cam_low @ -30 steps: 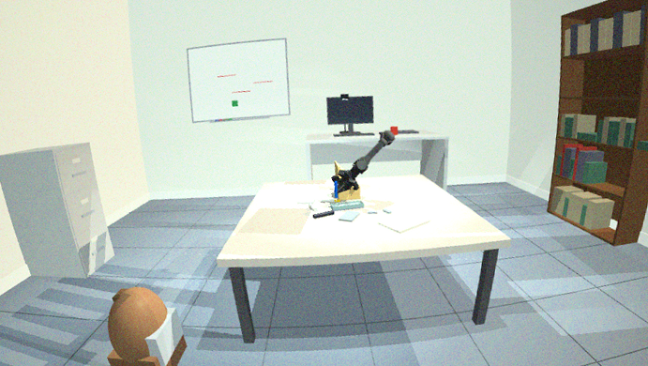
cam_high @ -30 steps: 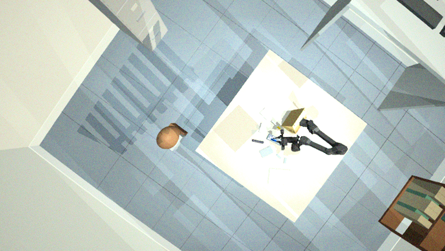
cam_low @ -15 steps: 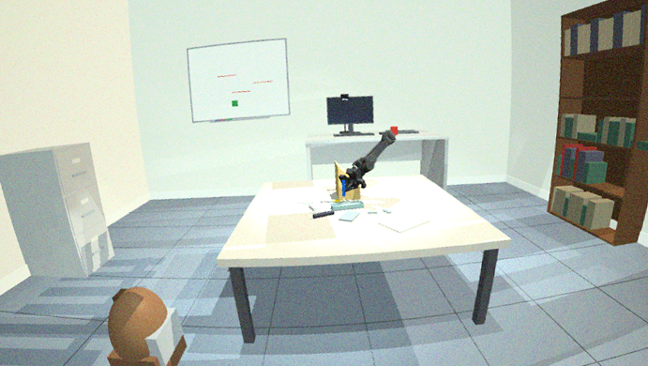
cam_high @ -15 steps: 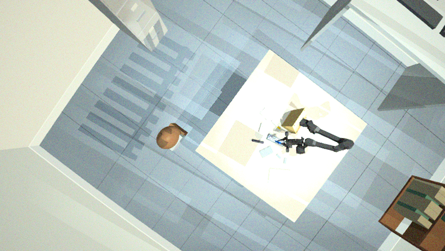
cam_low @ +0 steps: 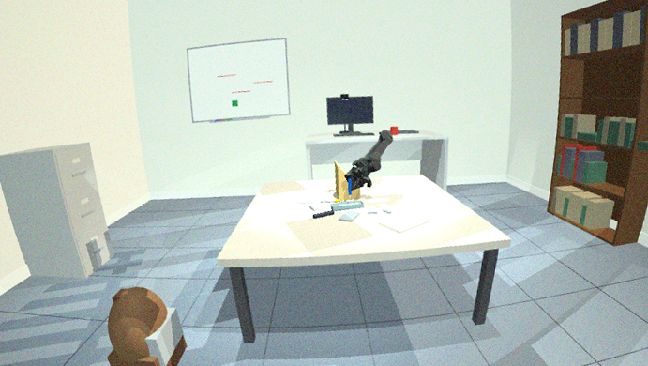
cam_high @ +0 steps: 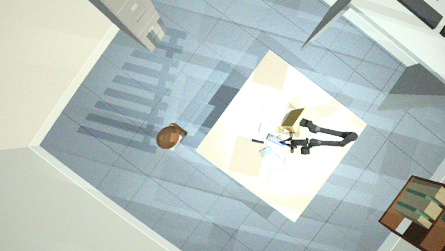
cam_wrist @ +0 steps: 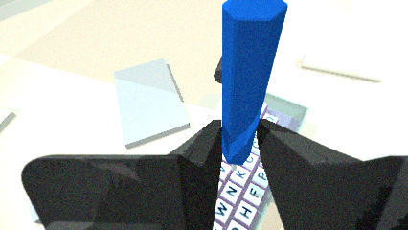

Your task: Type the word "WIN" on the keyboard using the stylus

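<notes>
Right now the W key is 10 cm below my gripper tip, 2 cm to the left of it and 1 cm behind it. The rest, counted from my gripper tip: blue stylus: 2 cm below; yellow-tipped marker: 12 cm behind, 10 cm to the right, 10 cm below; grey pad: 15 cm ahead, 10 cm below, 1 cm to the right.
</notes>
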